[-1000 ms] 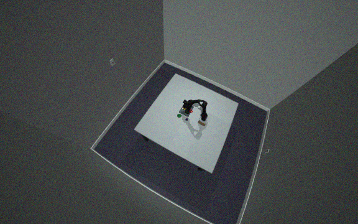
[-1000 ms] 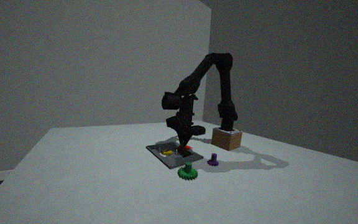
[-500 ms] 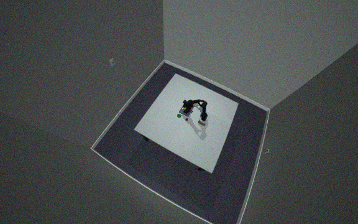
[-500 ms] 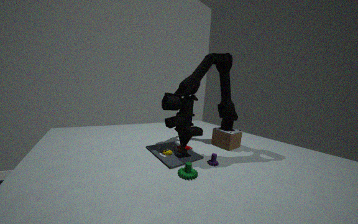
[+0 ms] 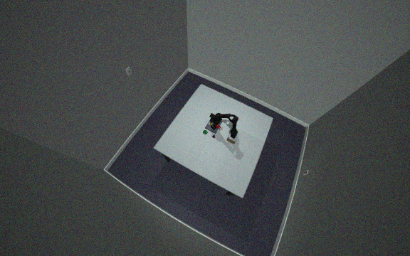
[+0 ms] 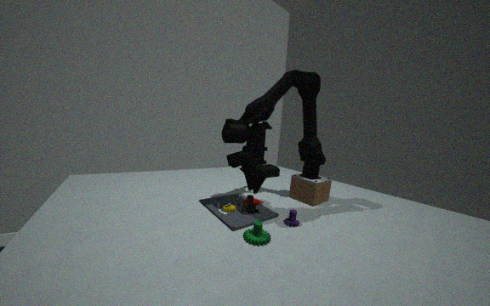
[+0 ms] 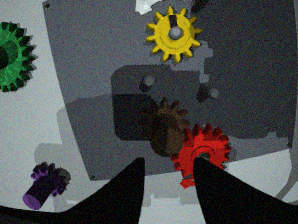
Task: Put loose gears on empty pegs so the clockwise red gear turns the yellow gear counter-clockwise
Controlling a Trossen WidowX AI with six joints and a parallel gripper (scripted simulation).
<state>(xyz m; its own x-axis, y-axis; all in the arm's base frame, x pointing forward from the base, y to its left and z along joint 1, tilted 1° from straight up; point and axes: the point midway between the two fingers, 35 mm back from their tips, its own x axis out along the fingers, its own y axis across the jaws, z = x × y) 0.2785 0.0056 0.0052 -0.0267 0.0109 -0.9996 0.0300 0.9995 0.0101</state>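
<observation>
The red gear is 5 cm below my gripper tip, 3 cm to the right of it and 2 cm behind it. The rest, counted from my gripper tip: yellow gear: 7 cm ahead, 4 cm below, 1 cm to the right; then white arrow: 10 cm ahead, 5 cm below; then purple gear: 13 cm to the left, 6 cm behind, 5 cm below.
</observation>
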